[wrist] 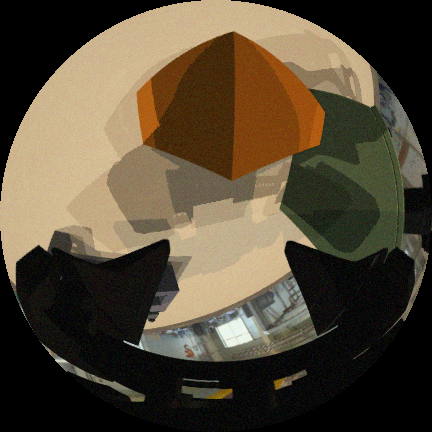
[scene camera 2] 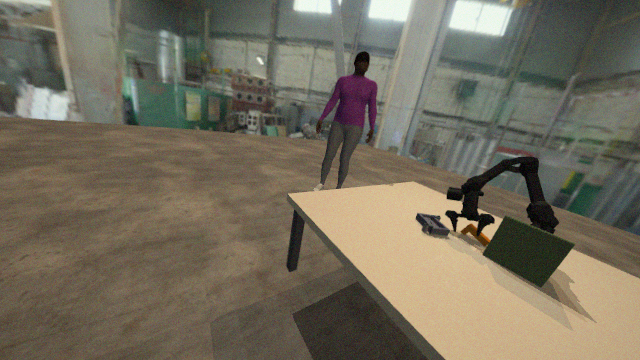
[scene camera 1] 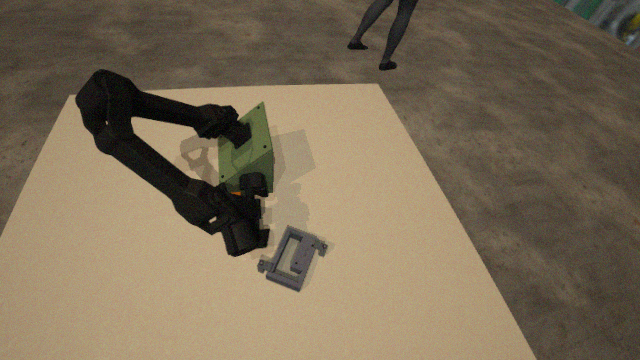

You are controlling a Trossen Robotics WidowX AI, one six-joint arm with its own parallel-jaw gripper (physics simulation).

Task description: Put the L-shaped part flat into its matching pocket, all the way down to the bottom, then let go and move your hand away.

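Pixels of known places: gripper, fingertip midpoint: point(wrist: 229, 247) point(scene camera 2: 465, 234) point(scene camera 1: 267, 212); arm's base at its link origin: point(wrist: 397, 210) point(scene camera 2: 536, 238) point(scene camera 1: 242, 136).
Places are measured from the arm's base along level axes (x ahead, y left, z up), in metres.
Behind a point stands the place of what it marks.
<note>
The orange L-shaped part point(scene camera 1: 236, 193) @[y -0.041, x 0.119, z -0.109 m] point(scene camera 2: 472, 230) @[y -0.036, x 0.194, z -0.096 m] point(wrist: 260, 105) is off the fixture, with its corner ridge toward the wrist camera and an arm falling away on each side. In scene view 1 the arm hides most of it. The grey fixture with the L-shaped pocket point(scene camera 1: 303, 254) @[y 0.102, x 0.344, z -0.104 m] point(scene camera 2: 433, 226) @[y 0.142, x 0.315, z -0.101 m] point(wrist: 169, 289) @[y 0.075, x 0.267, z -0.105 m] lies flat on the table, the pocket uncovered. My gripper point(scene camera 2: 467, 233) @[y 0.034, x 0.205, z -0.103 m] point(wrist: 229, 247) @[y 0.034, x 0.205, z -0.103 m] is open and empty, pointing down near the orange part. In scene view 2 one finger overlaps the part; contact cannot be told. In scene view 1 my fingertips are hard to make out.
The green sloped block point(scene camera 1: 260, 135) @[y 0.046, x 0.048, z 0.041 m] point(scene camera 2: 527, 250) @[y 0.071, x 0.010, z -0.034 m] point(wrist: 345, 130) @[y -0.050, x 0.112, z -0.090 m] carries the arm's base and stands close beside the orange part. The table point(scene camera 1: 380, 225) @[y 0.359, x 0.297, z -0.140 m] point(scene camera 2: 380, 235) @[y 0.406, x 0.418, z -0.140 m] bears everything. A person point(scene camera 2: 354, 100) stands on the floor beyond the table.
</note>
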